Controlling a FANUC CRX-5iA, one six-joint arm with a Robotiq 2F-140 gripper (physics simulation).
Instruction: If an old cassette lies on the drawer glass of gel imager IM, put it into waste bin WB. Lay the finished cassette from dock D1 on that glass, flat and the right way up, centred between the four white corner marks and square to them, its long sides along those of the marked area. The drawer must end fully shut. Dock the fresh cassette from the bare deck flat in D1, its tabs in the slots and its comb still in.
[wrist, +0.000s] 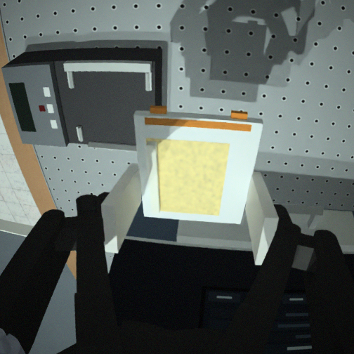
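Observation:
A cassette (237, 175), a white frame around a mottled yellow gel window, is held face-on in the wrist view. An orange strip (197, 124) runs along its top edge, and two orange tabs (158, 109) (239, 115) stick out above it. My gripper (194, 186) is shut on its left and right sides with pale finger pads. Behind it at the upper left is a grey unit (37, 122) with a dark screen, buttons and a dark bay (107, 112). A pale rail (107, 67) spans the bay's far side; the cassette hides its lower right corner. No label shows.
A perforated grey deck (300, 135) spreads behind and right of the cassette, with the arm's shadow on it. A dark blue panel (152, 230) lies below the cassette. Pale blocks (332, 225) stand at the right edge. A dark drawer cabinet (250, 310) shows at the bottom.

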